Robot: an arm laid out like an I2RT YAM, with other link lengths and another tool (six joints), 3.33 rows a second.
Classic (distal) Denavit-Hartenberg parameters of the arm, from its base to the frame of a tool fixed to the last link. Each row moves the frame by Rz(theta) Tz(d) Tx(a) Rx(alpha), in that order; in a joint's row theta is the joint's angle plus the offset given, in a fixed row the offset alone. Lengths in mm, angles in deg.
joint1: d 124.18; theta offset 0; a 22.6; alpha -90
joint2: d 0; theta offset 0; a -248.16; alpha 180
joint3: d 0; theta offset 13.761; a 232.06; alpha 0
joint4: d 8.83; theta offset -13.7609; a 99.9; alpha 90
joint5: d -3.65; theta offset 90; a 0; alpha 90
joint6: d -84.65; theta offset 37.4; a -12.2; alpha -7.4
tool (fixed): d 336.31; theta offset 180; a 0; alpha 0
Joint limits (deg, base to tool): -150..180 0..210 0..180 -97..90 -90..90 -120..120
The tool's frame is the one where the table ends.
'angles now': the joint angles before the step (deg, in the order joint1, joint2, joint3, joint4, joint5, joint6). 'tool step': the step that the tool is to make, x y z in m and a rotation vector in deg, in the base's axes. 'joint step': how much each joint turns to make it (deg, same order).
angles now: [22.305, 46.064, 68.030, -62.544, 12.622, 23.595]
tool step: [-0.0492, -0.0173, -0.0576, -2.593, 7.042, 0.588]
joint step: [0.008, -7.197, -7.883, -6.767, -0.606, -0.214]
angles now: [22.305, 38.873, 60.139, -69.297, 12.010, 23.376]
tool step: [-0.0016, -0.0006, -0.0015, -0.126, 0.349, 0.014]
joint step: [-0.027, 0.001, -0.005, -0.360, -0.039, -0.020]
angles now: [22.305, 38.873, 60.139, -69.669, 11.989, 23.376]
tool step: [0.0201, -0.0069, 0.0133, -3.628, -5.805, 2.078]
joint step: [-1.057, -1.744, -1.961, 5.662, 1.763, -6.257]
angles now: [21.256, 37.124, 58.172, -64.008, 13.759, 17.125]
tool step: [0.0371, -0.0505, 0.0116, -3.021, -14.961, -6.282]
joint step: [-12.239, -14.273, -16.249, 17.776, -0.898, -9.191]
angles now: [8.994, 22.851, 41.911, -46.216, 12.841, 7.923]
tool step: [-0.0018, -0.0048, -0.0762, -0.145, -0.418, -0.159]
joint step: [-2.537, -13.544, -19.945, 7.058, -2.032, -1.278]
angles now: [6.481, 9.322, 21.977, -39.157, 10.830, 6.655]
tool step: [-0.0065, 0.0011, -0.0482, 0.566, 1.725, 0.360]
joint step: [-1.009, -8.096, -9.318, -0.440, -1.557, 0.032]
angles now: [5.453, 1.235, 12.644, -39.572, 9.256, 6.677]
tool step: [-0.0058, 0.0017, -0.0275, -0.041, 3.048, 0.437]
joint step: [0.025, -0.354, -3.122, -0.273, -0.482, 0.013]
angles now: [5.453, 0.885, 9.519, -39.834, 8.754, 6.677]
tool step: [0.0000, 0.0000, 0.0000, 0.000, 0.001, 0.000]
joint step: [0.000, 0.003, 0.001, 0.001, 0.000, 0.000]
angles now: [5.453, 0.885, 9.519, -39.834, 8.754, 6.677]
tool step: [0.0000, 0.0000, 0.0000, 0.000, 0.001, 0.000]
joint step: [0.000, 0.003, 0.001, 0.001, 0.000, 0.000]
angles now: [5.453, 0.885, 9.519, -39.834, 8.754, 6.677]
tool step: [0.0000, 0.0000, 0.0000, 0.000, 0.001, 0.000]
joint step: [0.000, 0.003, 0.001, 0.001, 0.000, 0.000]
